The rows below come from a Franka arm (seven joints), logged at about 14 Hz.
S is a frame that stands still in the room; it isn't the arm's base.
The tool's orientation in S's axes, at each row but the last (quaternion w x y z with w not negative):
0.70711, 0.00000, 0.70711, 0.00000
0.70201, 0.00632, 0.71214, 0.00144
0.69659, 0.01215, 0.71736, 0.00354
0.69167, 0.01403, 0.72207, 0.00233
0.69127, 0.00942, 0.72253, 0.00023
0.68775, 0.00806, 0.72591, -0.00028
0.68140, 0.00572, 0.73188, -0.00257
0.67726, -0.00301, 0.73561, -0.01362
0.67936, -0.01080, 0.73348, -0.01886
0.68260, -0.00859, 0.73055, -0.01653
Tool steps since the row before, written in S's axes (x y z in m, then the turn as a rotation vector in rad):
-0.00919, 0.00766, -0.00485, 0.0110, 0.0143, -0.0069
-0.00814, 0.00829, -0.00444, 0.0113, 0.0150, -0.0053
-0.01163, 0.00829, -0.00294, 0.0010, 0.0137, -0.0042
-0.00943, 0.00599, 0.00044, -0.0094, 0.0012, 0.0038
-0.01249, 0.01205, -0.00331, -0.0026, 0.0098, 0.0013
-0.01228, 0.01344, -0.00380, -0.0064, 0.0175, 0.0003
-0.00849, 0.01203, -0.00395, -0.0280, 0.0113, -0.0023
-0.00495, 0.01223, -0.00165, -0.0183, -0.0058, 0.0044
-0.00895, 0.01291, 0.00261, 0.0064, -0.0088, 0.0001
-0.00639, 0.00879, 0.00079, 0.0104, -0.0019, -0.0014
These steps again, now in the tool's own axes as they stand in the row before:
0.00485, 0.00766, -0.00919, 0.0069, 0.0143, 0.0110
0.00465, 0.00818, -0.00813, 0.0053, 0.0150, 0.0113
0.00346, 0.00808, -0.01164, 0.0045, 0.0136, 0.0010
0.00010, 0.00584, -0.00954, -0.0034, 0.0011, -0.0096
0.00403, 0.01184, -0.01248, -0.0010, 0.0098, -0.0028
0.00461, 0.01325, -0.01221, 0.0002, 0.0174, -0.0066
0.00460, 0.01191, -0.00832, 0.0043, 0.0110, -0.0279
0.00177, 0.01220, -0.00499, -0.0027, -0.0062, -0.0185
-0.00245, 0.01270, -0.00929, -0.0002, -0.0087, 0.0065
-0.00066, 0.00869, -0.00654, 0.0008, -0.0017, 0.0105

